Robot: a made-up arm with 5 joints.
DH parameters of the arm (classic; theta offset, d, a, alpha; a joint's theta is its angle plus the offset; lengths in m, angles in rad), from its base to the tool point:
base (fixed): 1.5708 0.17 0 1.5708
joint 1: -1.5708 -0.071 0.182 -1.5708
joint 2: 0 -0.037 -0.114 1.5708
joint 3: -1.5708 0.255 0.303 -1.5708
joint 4: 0 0.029 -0.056 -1.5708
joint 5: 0 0.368 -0.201 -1.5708
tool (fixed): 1.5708 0.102 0 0
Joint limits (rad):
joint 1: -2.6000..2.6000
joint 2: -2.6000..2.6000
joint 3: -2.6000..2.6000
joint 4: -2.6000..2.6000
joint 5: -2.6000..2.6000
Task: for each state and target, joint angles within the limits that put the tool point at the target. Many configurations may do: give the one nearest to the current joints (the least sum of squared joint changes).
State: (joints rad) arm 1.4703 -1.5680 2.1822 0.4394 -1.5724
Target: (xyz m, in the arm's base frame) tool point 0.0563 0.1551 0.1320
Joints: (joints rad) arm 1.5463 -2.3236 2.5571 0.5336 -1.4086
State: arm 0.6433 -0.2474 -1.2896 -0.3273 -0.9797
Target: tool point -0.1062 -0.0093 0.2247
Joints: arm 0.7792 0.2500 -0.9484 0.0913 -0.2111
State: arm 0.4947 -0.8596 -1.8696 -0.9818 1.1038
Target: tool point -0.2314 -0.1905 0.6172
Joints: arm 0.4227 -0.0791 -1.9718 -1.1258 1.1882
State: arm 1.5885 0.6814 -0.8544 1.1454 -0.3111
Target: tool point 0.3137 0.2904 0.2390
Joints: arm 1.3627 0.5437 -0.7784 1.3081 -0.2673
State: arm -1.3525 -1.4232 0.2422 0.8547 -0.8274
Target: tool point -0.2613 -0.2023 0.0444
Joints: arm -1.1559 -1.8601 -0.1018 0.3741 -0.0889
